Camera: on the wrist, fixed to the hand. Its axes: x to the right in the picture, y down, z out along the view.
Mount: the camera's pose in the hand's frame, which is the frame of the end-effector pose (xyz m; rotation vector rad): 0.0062 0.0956 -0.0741 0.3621 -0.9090 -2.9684
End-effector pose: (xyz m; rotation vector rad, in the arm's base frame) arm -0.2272 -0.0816 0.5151 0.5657 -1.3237 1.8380
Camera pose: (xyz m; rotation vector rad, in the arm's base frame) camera -0.3010 -0.0247 0.4377 1.8107 0.4259 -0.8931
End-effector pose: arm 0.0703 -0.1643 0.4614 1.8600 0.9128 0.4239
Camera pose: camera 0.0659 -0.1361 0.5791 -0.6835 1.7085 -2.0551
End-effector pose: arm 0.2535 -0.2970 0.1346 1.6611 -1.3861 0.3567
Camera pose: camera 0.1940 -0.2384 0.2224 -1.8750 -1.5348 1.6654
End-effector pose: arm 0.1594 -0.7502 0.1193 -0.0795 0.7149 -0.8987
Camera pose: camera 0.1833 -0.6774 0.0255 0.9258 0.8684 2.2052
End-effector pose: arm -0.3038 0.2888 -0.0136 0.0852 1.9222 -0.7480
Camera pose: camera -0.3299 0.4036 -0.0421 2.3867 0.4385 1.7905
